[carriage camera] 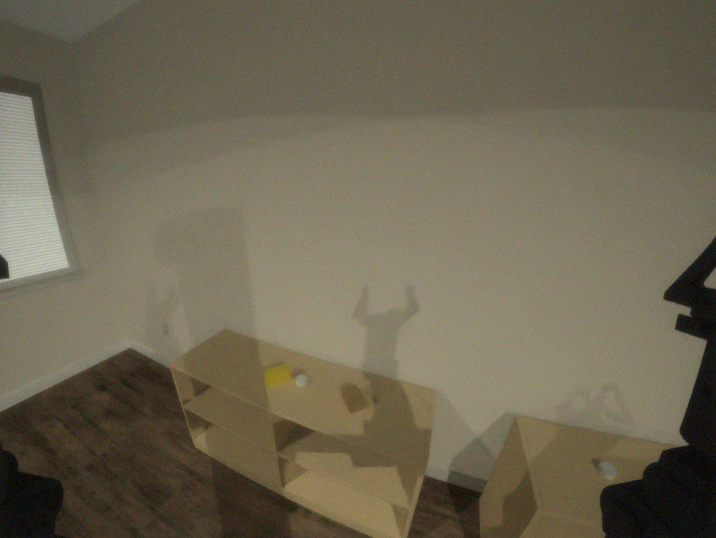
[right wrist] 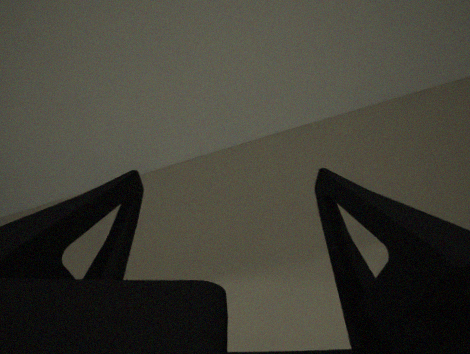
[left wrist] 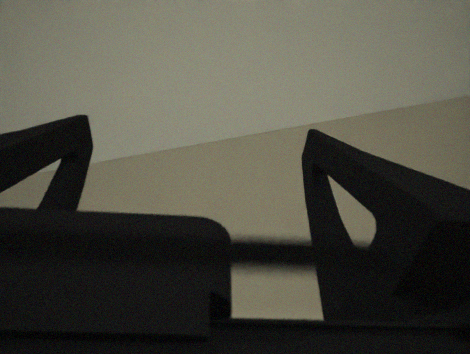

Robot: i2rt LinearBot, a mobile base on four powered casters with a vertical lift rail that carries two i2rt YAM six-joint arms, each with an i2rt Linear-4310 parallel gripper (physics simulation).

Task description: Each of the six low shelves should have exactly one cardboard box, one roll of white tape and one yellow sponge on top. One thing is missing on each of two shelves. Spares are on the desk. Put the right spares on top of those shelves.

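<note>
In the carriage camera view, a low wooden shelf (carriage camera: 225, 349) stands against the wall. On its top are a yellow sponge (carriage camera: 277, 374), a roll of white tape (carriage camera: 300, 380) close beside it, and a brown cardboard box (carriage camera: 353, 399) farther right. A second low shelf (carriage camera: 555, 448), at the lower right, bears a roll of white tape (carriage camera: 607, 469); the rest of its top is hidden or cut off. My left gripper (left wrist: 200, 137) is open and empty, before wall and ceiling. My right gripper (right wrist: 228, 178) is open and empty, also facing wall and ceiling. The desk does not show.
My right arm (carriage camera: 697, 393) covers the right edge of the carriage camera view, in front of the second shelf. Part of my left arm (carriage camera: 28, 497) shows at the lower left. A gap separates the two shelves. A window (carriage camera: 31, 185) is at the left, above dark wooden floor (carriage camera: 115, 439).
</note>
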